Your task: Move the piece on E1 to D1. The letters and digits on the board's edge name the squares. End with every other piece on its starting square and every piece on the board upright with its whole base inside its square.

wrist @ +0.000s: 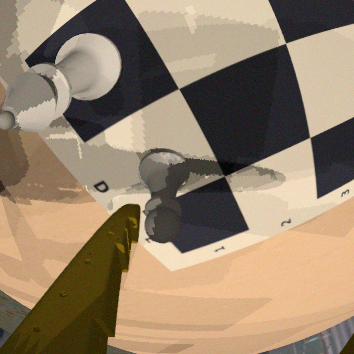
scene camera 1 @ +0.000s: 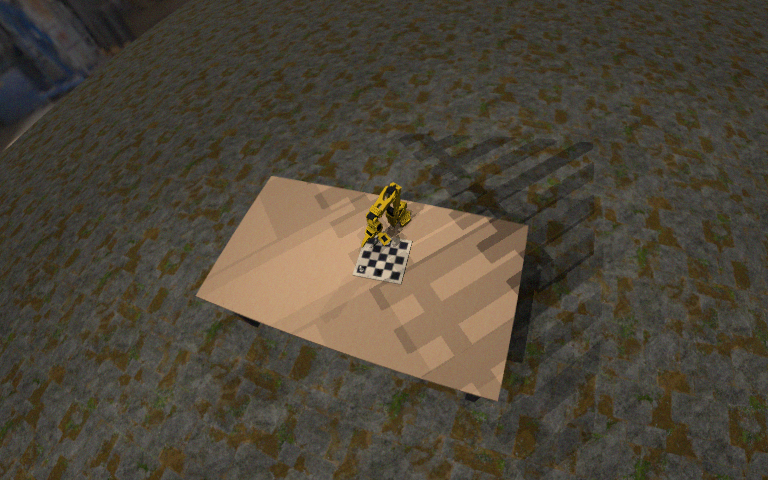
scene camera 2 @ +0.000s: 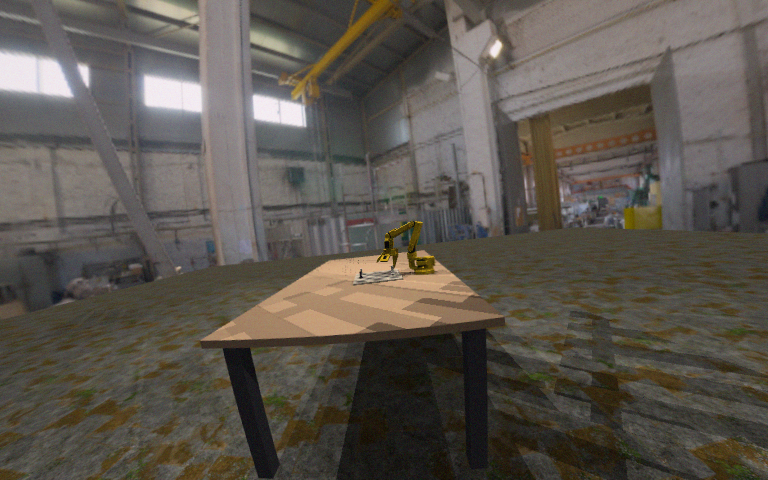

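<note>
What I can see is a checkered board (scene camera 1: 391, 260), and I can also see the checkered board (wrist: 251, 101).
</note>
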